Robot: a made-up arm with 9 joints. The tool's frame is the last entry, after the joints.
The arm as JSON. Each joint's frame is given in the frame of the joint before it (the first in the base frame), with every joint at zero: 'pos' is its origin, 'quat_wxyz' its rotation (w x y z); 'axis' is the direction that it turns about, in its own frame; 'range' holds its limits. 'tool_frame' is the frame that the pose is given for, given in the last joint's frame.
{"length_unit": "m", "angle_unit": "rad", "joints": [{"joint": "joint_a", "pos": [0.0, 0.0, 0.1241], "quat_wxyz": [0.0, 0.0, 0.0, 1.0], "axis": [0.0, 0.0, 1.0], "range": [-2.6, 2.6]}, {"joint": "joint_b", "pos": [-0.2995, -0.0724, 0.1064], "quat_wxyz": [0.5, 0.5, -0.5, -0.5], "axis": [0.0, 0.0, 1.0], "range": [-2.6, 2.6]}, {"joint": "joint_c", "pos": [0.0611, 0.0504, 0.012], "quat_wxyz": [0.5, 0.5, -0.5, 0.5], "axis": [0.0, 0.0, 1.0], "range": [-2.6, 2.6]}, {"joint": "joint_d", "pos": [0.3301, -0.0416, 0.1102], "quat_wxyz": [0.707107, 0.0, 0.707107, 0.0], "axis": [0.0, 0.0, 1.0], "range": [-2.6, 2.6]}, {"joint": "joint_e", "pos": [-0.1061, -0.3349, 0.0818], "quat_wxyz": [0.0, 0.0, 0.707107, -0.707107], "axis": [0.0, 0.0, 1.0], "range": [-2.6, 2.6]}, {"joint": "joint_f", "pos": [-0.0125, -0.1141, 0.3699], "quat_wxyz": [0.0, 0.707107, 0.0, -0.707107], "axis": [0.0, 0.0, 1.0], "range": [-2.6, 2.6]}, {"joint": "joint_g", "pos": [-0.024, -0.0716, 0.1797], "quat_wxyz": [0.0, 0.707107, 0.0, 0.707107], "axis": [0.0, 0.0, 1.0], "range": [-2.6, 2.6]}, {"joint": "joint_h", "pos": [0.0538, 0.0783, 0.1], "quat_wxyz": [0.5, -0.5, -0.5, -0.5], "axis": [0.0, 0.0, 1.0], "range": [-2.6, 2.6]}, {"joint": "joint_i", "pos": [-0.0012, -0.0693, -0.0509], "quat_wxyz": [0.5, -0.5, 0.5, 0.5], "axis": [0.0, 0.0, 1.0], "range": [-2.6, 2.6]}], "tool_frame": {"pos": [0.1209, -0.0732, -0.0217], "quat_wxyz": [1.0, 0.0, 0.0, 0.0]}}
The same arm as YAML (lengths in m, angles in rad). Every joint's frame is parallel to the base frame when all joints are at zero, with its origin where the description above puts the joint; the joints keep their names.
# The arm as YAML. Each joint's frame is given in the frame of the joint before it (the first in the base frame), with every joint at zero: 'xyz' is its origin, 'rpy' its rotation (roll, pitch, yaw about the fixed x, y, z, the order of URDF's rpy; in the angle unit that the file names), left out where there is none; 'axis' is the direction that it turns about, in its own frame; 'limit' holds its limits. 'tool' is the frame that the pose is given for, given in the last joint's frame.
units:
  length: m
  angle: rad
joints:
  - name: joint_a
    type: revolute
    origin:
      xyz: [0.0, 0.0, 0.1241]
    axis: [0.0, 0.0, 1.0]
    limit:
      lower: -2.6
      upper: 2.6
  - name: joint_b
    type: revolute
    origin:
      xyz: [0.2995, 0.0724, 0.1064]
    axis: [1.0, 0.0, 0.0]
    limit:
      lower: -2.6
      upper: 2.6
  - name: joint_c
    type: revolute
    origin:
      xyz: [0.012, 0.0611, 0.0504]
    axis: [0.0, 0.0, -1.0]
    limit:
      lower: -2.6
      upper: 2.6
  - name: joint_d
    type: revolute
    origin:
      xyz: [0.3301, 0.0416, -0.1102]
    axis: [1.0, 0.0, 0.0]
    limit:
      lower: -2.6
      upper: 2.6
  - name: joint_e
    type: revolute
    origin:
      xyz: [0.0818, 0.3349, -0.1061]
    axis: [0.0, 1.0, 0.0]
    limit:
      lower: -2.6
      upper: 2.6
  - name: joint_f
    type: revolute
    origin:
      xyz: [0.1141, 0.3699, 0.0125]
    axis: [0.0, 0.0, 1.0]
    limit:
      lower: -2.6
      upper: 2.6
  - name: joint_g
    type: revolute
    origin:
      xyz: [-0.0716, 0.024, 0.1797]
    axis: [0.0, -1.0, 0.0]
    limit:
      lower: -2.6
      upper: 2.6
  - name: joint_h
    type: revolute
    origin:
      xyz: [-0.0783, -0.1, 0.0538]
    axis: [-1.0, 0.0, 0.0]
    limit:
      lower: -2.6
      upper: 2.6
  - name: joint_i
    type: revolute
    origin:
      xyz: [0.0509, 0.0012, -0.0693]
    axis: [0.0, 0.0, 1.0]
    limit:
      lower: -2.6
      upper: 2.6
tool:
  origin:
    xyz: [0.1209, -0.0732, -0.0217]

